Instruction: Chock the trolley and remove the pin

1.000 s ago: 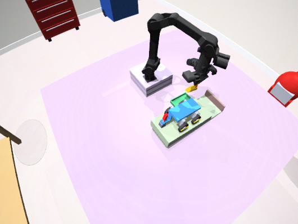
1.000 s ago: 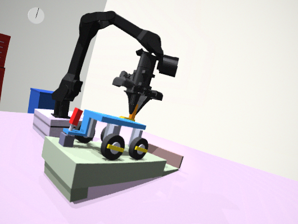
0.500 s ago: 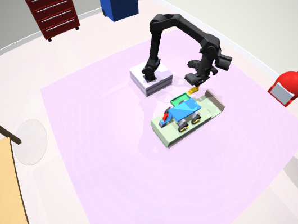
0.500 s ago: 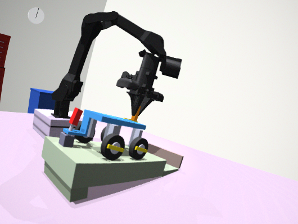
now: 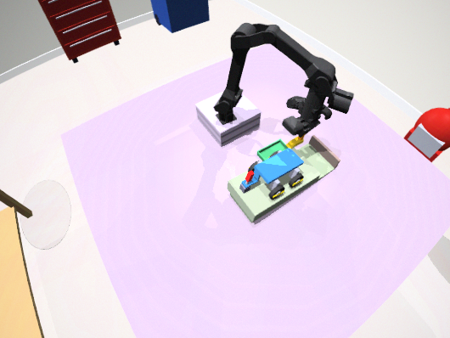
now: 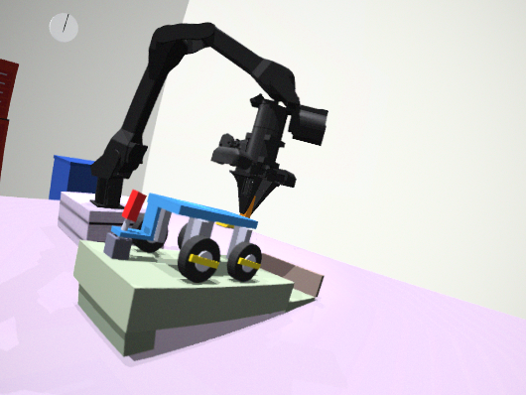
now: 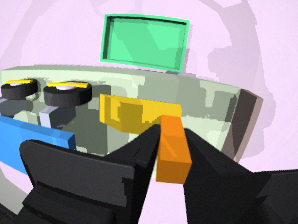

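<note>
Right now the red-headed stop pin is 250 mm to the right of my gripper tip, 60 mm ahead of it and 10 mm below it. From my gripper tip the other things lie so: green tray: 150 mm below, 60 mm to the right, 60 mm behind; then brown end board: 110 mm to the left, 110 mm below, 50 mm ahead; then yellow chock: 20 mm to the right, 10 mm below.
</note>
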